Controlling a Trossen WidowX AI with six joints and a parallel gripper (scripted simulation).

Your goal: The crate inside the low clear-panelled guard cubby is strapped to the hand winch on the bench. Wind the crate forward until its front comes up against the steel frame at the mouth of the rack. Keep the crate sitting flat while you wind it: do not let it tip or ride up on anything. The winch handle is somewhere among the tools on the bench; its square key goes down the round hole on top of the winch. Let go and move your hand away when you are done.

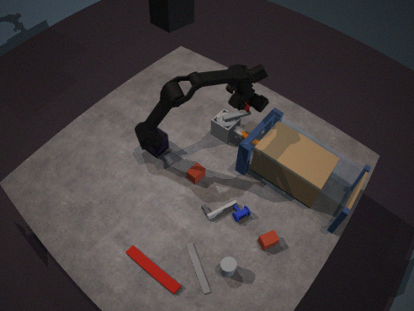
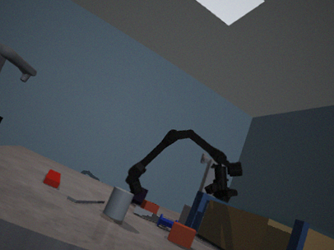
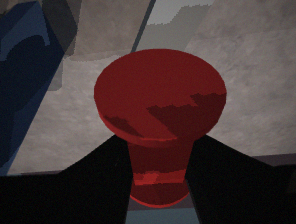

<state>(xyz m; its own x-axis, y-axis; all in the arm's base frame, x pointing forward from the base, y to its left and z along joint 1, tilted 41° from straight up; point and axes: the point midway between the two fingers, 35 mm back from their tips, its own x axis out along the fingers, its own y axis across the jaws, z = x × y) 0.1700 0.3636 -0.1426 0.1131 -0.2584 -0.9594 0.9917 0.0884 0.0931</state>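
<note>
Now: gripper tip 50 mm to the left of the winch handle with red knob, 30 mm above it and 10 mm past it. Also, from my gripper tip: blue t-shaped piece: 360 mm to the right, 280 mm ahead, 120 mm below; grey strip: 620 mm to the right, 330 mm ahead, 130 mm below; grey winch: 120 mm to the right, 100 mm below, 50 mm behind.
</note>
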